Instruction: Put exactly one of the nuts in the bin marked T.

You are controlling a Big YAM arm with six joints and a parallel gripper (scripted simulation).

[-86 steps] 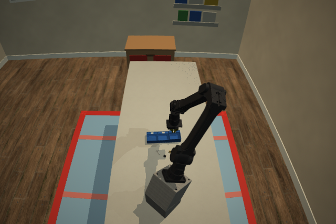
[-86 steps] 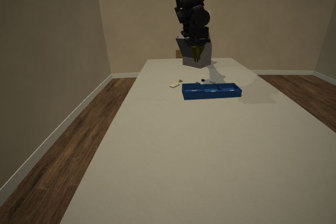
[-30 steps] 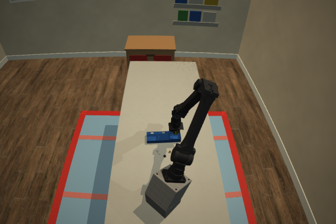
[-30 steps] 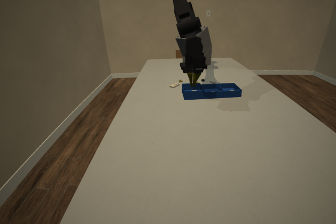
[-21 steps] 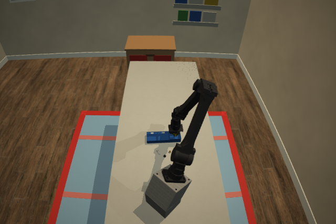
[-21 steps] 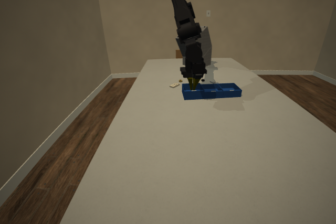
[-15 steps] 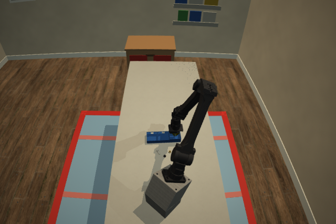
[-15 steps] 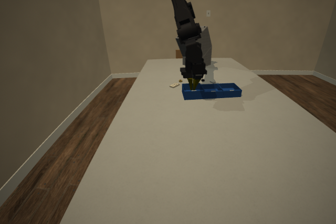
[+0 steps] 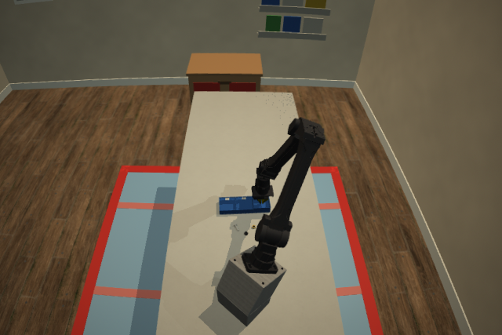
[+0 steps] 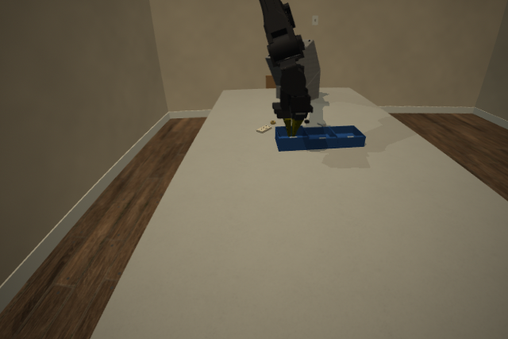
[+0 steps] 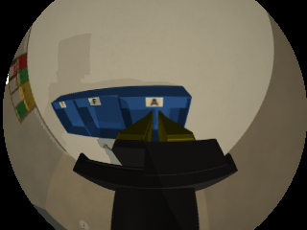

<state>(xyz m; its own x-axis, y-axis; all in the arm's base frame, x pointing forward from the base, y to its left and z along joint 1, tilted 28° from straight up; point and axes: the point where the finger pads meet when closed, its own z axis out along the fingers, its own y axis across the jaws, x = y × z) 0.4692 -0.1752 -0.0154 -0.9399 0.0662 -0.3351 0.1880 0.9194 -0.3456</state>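
The blue bin unit lies 1 cm ahead of my hand, 8 cm to the left of it and 1 cm below it. The rest, counted from my hand: small grey screw: 10 cm behind, 15 cm to the left, 2 cm below; then black nut: 15 cm behind, 12 cm to the left, 2 cm below; then white domino: 13 cm behind, 4 cm to the right, 2 cm below.
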